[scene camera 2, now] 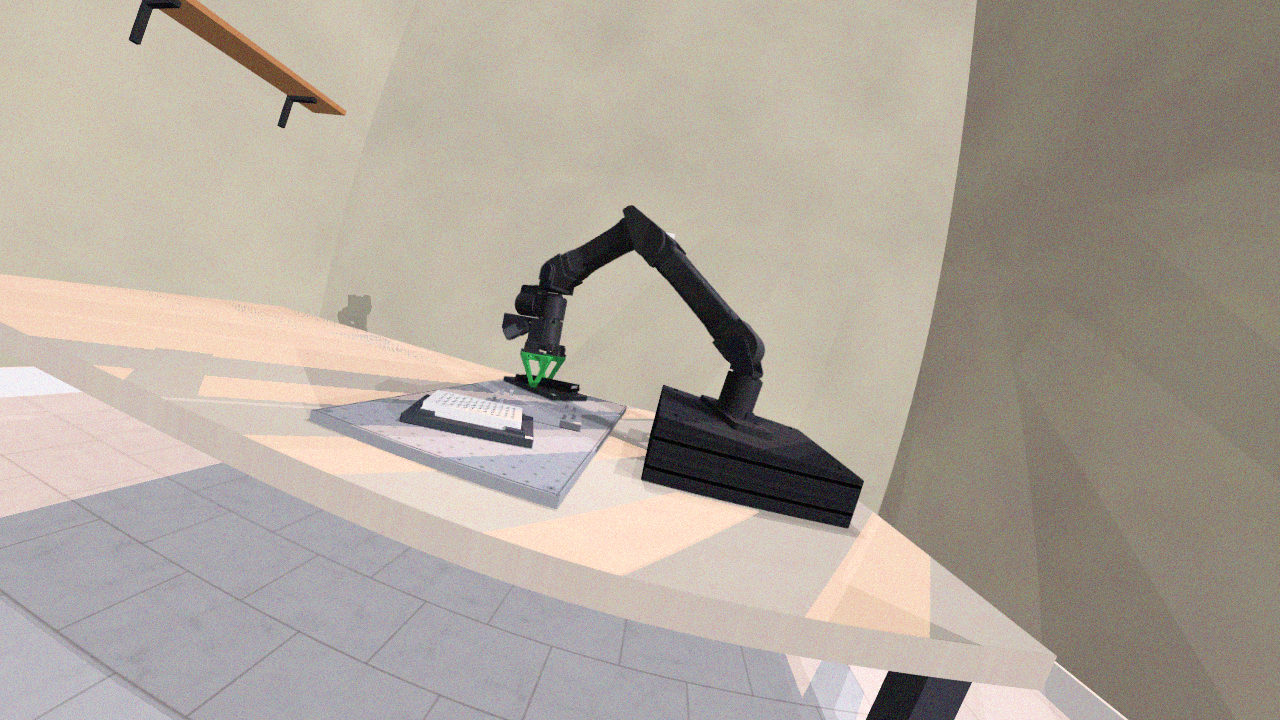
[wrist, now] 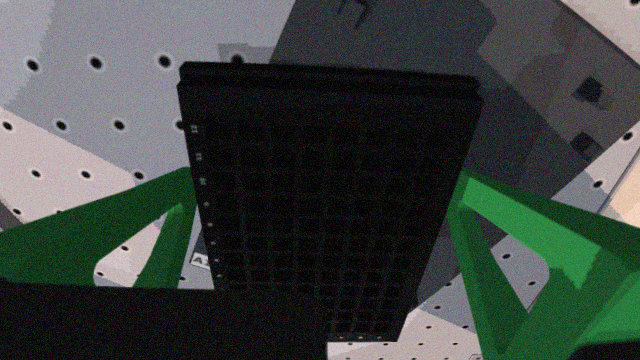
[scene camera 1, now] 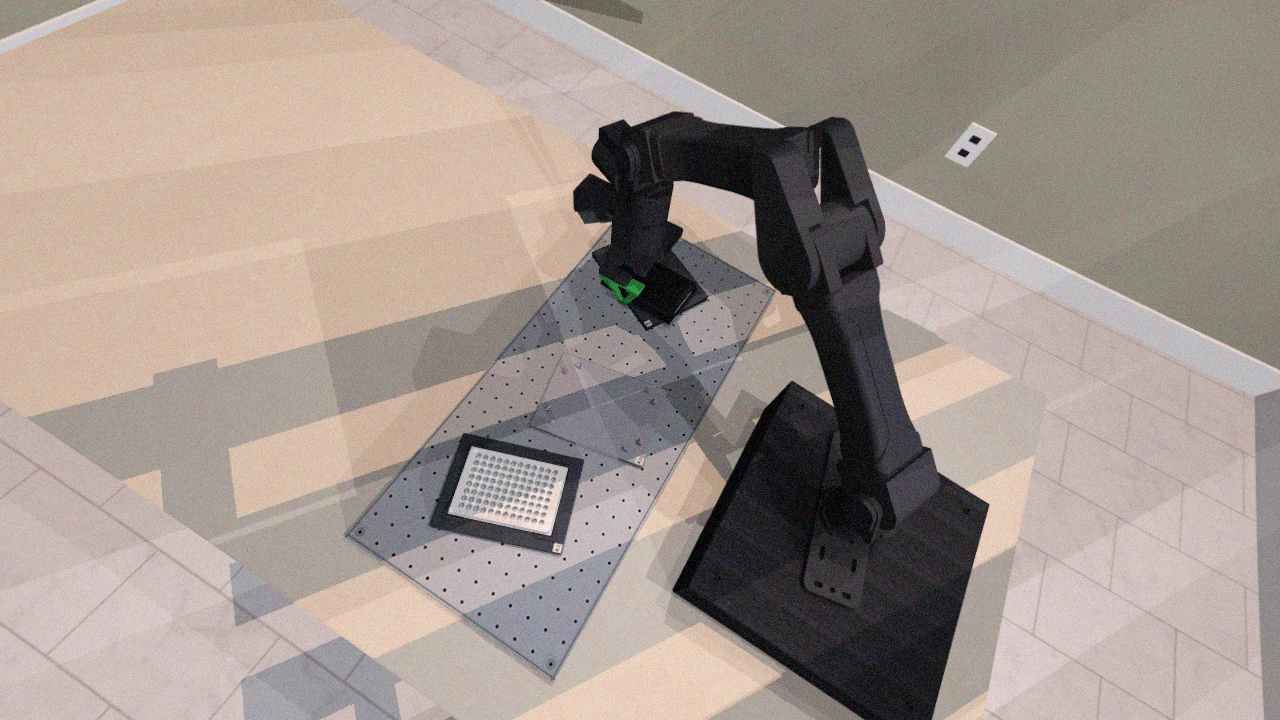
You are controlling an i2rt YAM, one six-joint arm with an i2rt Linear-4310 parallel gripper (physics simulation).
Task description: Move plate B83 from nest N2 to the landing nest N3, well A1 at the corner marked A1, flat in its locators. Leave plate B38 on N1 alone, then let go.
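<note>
A black well plate (scene camera 1: pixel 669 291) (wrist: pixel 320 175) lies on or just over the far dark nest (scene camera 1: pixel 646 314) (wrist: pixel 425 45), turned askew to it. Its numbered edge is at the left in the wrist view, near an A1 tag (wrist: pixel 201 260). Whether it is tilted is hard to tell. My gripper (scene camera 1: pixel 639 288) (scene camera 2: pixel 541 381) (wrist: pixel 320 180) is open, with its green fingers on either side of the black plate. A white plate (scene camera 1: pixel 510 488) (scene camera 2: pixel 474 410) sits in the near dark nest (scene camera 1: pixel 572 492) (scene camera 2: pixel 465 432). A clear nest (scene camera 1: pixel 595 394) between them holds no plate. Nest and plate names are not readable.
The nests stand on a perforated board (scene camera 1: pixel 537 617) (scene camera 2: pixel 501 477). The arm's black base block (scene camera 1: pixel 751 573) (scene camera 2: pixel 751 470) stands beside it. Small locator posts rise from the clear nest. In the wrist view, a dark locator (wrist: pixel 590 90) stands to the right of the black plate.
</note>
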